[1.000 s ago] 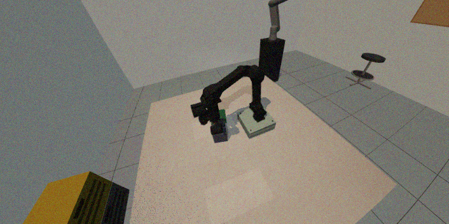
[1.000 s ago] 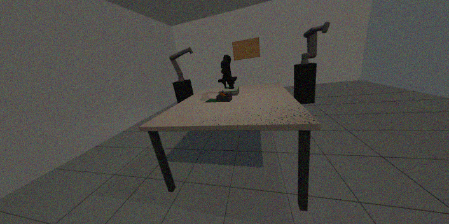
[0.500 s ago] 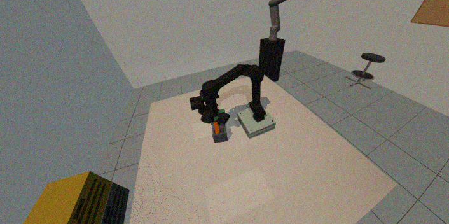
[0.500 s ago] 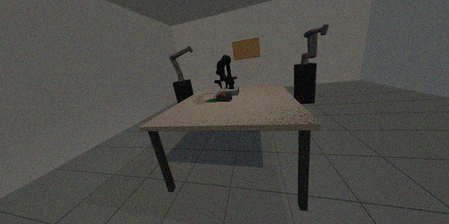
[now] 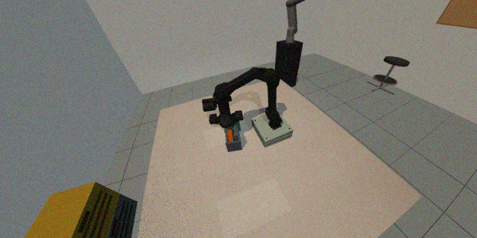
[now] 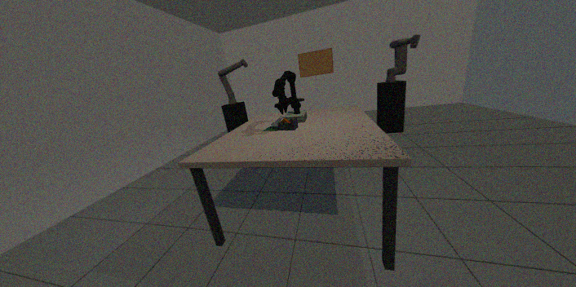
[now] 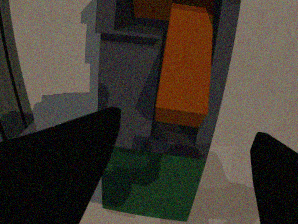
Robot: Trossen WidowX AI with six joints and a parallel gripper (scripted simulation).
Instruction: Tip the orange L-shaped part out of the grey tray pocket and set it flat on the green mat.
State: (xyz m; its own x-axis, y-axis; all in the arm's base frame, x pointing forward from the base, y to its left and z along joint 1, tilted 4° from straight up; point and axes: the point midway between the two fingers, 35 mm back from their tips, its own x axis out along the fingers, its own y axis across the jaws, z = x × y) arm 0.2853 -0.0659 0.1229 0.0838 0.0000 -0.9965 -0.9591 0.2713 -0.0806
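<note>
The orange L-shaped part is 1 cm behind my gripper tip, 4 cm to the left of it and 10 cm below it. The rest, counted from my gripper tip: green mat (5 cm behind, 14 cm to the right, 15 cm below).
</note>
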